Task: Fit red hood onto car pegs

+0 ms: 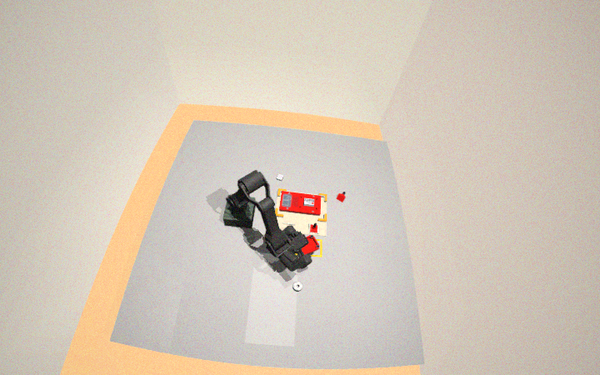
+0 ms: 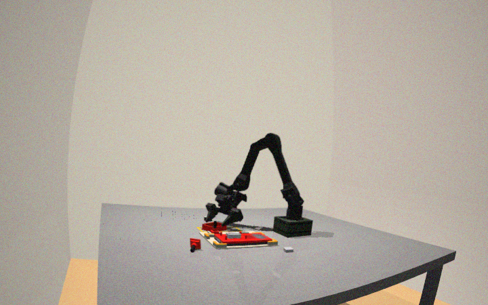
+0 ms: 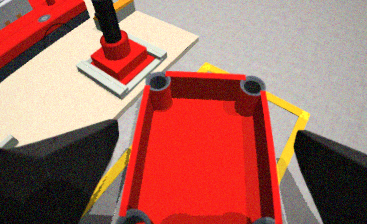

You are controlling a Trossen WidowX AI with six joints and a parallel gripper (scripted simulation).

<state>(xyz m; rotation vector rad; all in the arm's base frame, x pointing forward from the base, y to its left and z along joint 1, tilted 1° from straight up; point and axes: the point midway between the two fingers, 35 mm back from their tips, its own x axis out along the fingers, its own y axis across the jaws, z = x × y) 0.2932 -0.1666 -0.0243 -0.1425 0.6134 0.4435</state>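
Now: gripper tip 1 cm past the red hood and 2 cm above it. The rest, counted from my gripper tip: grey engine block (1 cm ahead, 22 cm to the left); cream jig (2 cm behind, 19 cm to the left, 2 cm below).
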